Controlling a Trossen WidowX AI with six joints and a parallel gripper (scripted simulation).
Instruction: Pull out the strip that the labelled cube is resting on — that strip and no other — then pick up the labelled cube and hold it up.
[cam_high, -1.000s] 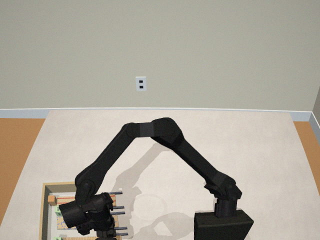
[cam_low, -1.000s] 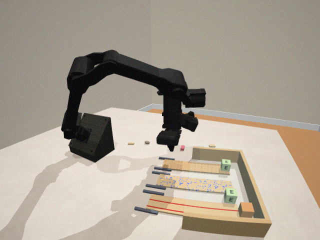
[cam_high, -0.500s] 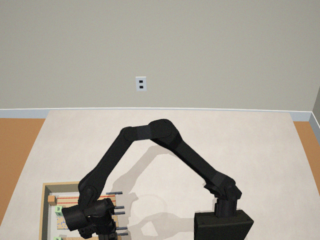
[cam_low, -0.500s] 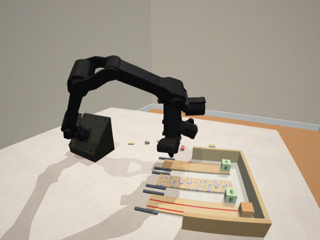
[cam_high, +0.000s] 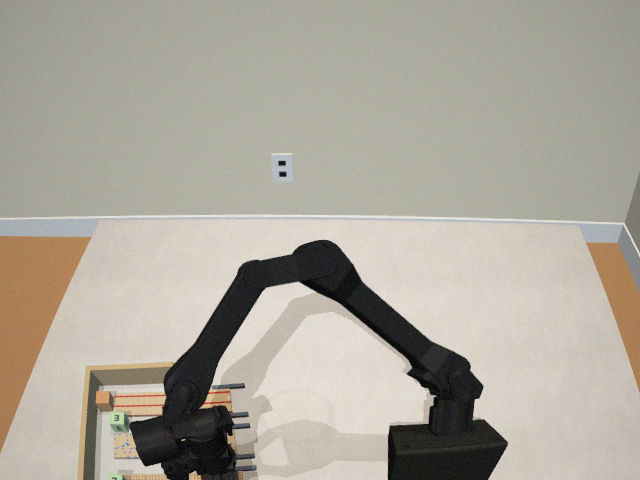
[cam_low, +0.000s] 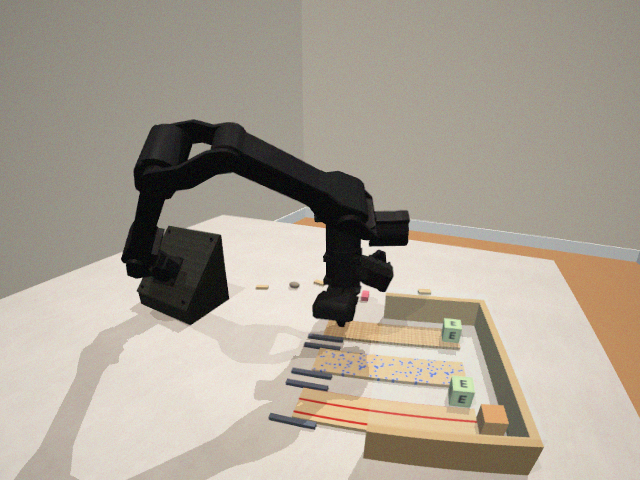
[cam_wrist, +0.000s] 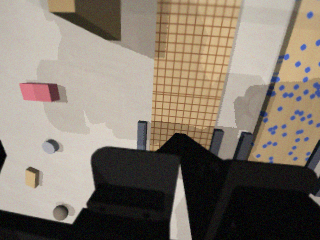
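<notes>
Now: gripper tip 90 mm short of the grid strip, 10 mm to the right of it and 10 mm above it. From my gripper tip the other things lie so: tan block 110 mm behind, 160 mm to the left, 10 mm below; grey disc 50 mm behind, 130 mm to the left, 10 mm below; pink block 10 mm ahead, 130 mm to the left.
</notes>
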